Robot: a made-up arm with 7 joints.
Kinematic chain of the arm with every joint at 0, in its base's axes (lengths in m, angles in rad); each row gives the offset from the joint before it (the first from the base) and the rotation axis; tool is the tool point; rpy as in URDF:
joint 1: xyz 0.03 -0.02 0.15 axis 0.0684 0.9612 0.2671
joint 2: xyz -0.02 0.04 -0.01 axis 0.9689 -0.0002 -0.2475
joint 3: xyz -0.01 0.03 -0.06 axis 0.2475 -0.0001 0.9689
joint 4: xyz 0.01 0.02 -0.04 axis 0.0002 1 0
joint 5: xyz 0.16 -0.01 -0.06 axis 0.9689 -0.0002 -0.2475
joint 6: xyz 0.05 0.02 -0.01 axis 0.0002 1 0
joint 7: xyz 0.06 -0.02 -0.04 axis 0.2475 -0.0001 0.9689
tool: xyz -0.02 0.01 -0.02 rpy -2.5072 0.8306 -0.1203
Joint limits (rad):
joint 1: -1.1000..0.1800
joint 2: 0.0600..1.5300
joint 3: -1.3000..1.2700
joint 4: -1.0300..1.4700
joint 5: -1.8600..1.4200
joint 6: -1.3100..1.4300
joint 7: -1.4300..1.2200
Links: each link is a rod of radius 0.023 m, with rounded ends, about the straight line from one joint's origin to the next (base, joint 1, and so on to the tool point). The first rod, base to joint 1, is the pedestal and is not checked.
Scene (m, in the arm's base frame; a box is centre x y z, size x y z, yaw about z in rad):
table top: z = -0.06
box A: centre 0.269 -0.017 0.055 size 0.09 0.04 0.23 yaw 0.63
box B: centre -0.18 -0.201 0 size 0.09 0.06 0.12 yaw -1.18
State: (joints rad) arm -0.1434 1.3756 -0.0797 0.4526 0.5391 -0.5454 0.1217
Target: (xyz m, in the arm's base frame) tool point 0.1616 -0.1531 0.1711
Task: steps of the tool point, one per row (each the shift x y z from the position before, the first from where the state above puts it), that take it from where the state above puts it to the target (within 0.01 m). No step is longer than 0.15 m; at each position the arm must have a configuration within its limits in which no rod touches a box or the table.
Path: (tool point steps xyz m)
1: 0.0299 -0.0584 0.1148
2: -0.0294 -0.0630 0.1133
3: -0.0811 -0.0602 0.0840
4: 0.0450 -0.0934 -0.0811
5: -0.0211 -0.0816 -0.0899
6: -0.0772 -0.0529 -0.0575

